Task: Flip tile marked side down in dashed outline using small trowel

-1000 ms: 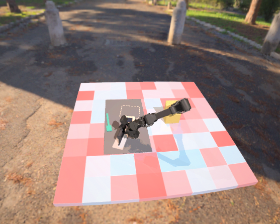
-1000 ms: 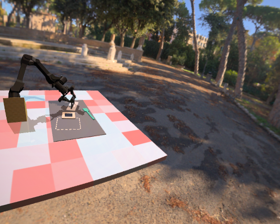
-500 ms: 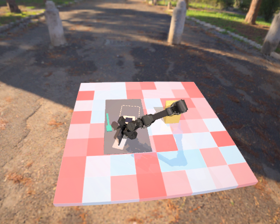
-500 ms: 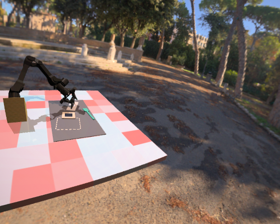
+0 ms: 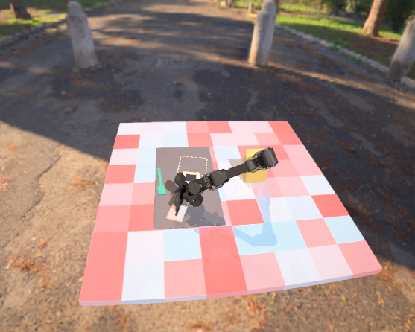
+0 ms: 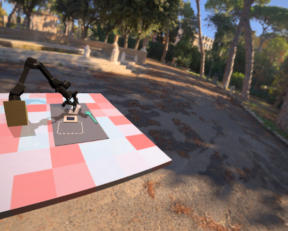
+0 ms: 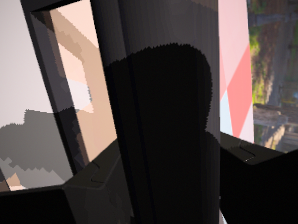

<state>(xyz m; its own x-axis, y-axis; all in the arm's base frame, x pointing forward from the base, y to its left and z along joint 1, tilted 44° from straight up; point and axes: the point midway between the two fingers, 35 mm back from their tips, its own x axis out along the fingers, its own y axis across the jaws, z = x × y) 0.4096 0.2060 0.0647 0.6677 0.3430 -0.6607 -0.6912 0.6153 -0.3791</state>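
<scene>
My gripper tip is now 17 cm to the left of the tan tile, 7 cm past it and 4 cm above it. The rest, counted from my gripper tip: small trowel: 2 cm behind, 1 cm below; then grey mat: 16 cm to the right, 7 cm below, 4 cm behind; then green trowel-shaped tool: 13 cm to the right, 9 cm ahead, 5 cm below.
</scene>
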